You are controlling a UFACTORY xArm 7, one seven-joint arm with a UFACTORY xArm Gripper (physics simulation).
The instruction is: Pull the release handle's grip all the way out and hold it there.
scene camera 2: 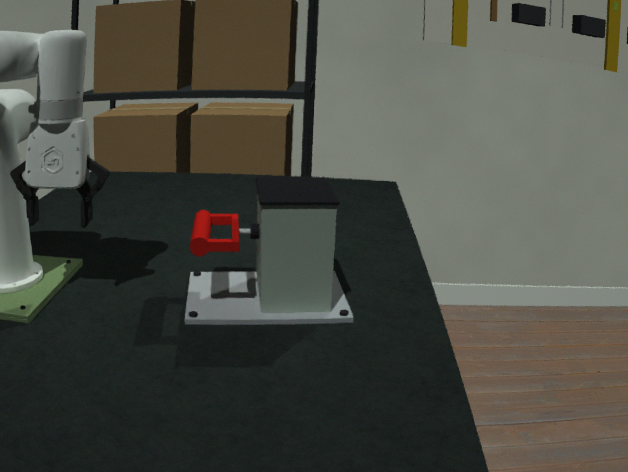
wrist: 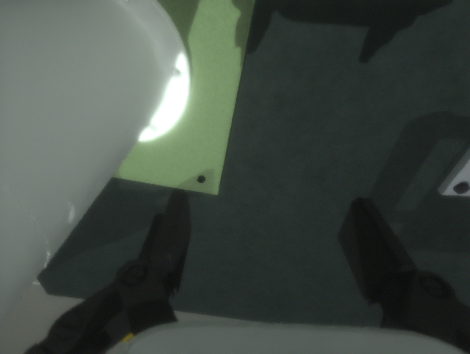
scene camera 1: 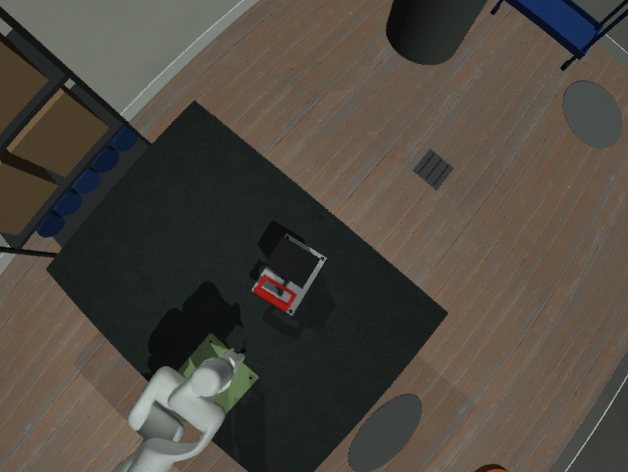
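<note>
The red release handle (scene camera 1: 260, 292) (scene camera 2: 201, 233) sticks out level from a grey-green housing (scene camera 2: 297, 258) with a dark top, joined by a short metal rod (scene camera 2: 245, 230). Its thick grip bar is on the side away from the housing. The housing stands on a pale base plate (scene camera 1: 303, 293) (scene camera 2: 218, 310); a corner of this plate (wrist: 454, 185) shows at the right of the wrist view. My gripper (scene camera 2: 59, 223) (wrist: 267, 213) is open and empty, pointing down, to the left of the handle and apart from it in scene camera 2. The handle does not show in the wrist view.
The arm's green mounting plate (scene camera 1: 242, 389) (scene camera 2: 53, 289) (wrist: 212, 120) lies on the dark table top (scene camera 1: 177, 203) (scene camera 2: 304, 385). A shelf rack (scene camera 2: 309, 101) with cardboard boxes (scene camera 1: 60, 134) (scene camera 2: 243, 45) stands behind the table. A dark cylinder (scene camera 1: 431, 30) stands on the floor.
</note>
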